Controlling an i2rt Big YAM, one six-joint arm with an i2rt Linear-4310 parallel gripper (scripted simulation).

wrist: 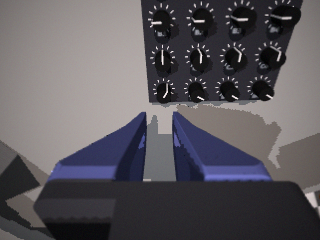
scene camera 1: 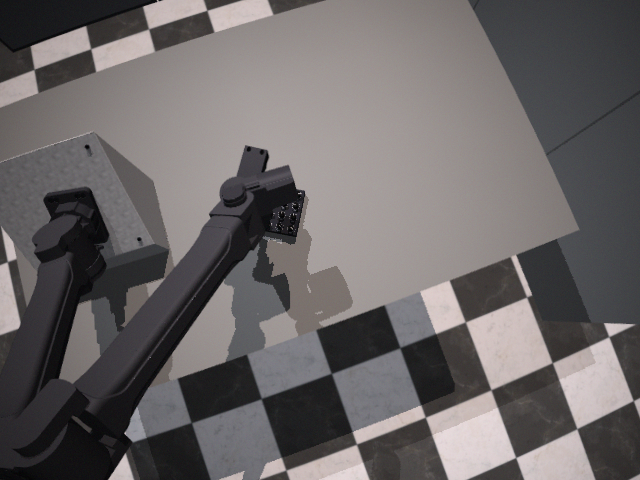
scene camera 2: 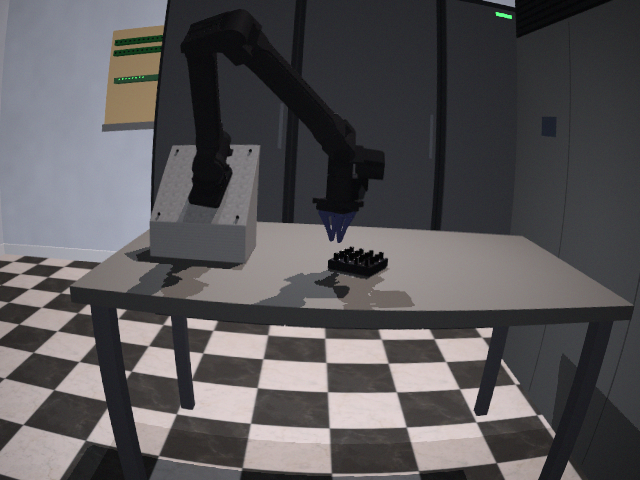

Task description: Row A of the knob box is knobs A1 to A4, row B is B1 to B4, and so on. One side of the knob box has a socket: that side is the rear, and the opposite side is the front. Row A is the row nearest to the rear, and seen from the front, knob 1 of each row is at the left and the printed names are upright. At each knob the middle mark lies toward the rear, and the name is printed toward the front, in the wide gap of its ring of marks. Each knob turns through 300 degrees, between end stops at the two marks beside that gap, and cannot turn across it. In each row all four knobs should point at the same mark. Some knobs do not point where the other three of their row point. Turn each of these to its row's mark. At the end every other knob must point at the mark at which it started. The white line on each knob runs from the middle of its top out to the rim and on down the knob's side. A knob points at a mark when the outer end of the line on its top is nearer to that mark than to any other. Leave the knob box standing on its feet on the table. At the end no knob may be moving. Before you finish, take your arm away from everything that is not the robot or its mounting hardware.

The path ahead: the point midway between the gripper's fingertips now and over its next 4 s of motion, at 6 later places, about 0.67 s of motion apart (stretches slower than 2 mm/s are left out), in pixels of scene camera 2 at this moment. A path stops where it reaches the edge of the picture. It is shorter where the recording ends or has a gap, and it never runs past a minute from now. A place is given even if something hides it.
My gripper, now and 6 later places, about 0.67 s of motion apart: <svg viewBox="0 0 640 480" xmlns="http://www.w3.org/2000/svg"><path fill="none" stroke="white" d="M335 241L335 250L335 251L333 252L334 253L335 258L334 257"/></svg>
